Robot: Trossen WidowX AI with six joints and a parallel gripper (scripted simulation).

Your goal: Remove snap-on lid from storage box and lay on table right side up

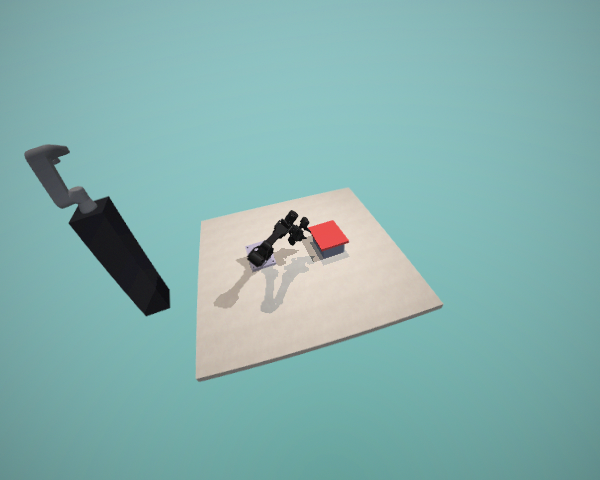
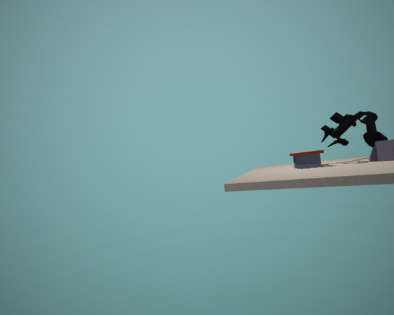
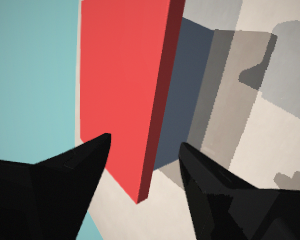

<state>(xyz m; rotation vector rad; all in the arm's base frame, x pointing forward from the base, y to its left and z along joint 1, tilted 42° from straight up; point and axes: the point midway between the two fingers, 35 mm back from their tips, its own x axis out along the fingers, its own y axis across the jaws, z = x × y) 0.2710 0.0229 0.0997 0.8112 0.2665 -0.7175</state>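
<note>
My gripper tip is 13 cm short of the red lid, 1 cm to the left of it and 4 cm above it. From my gripper tip the other things lie so: storage box (13 cm ahead, 1 cm to the right, 9 cm below).
</note>
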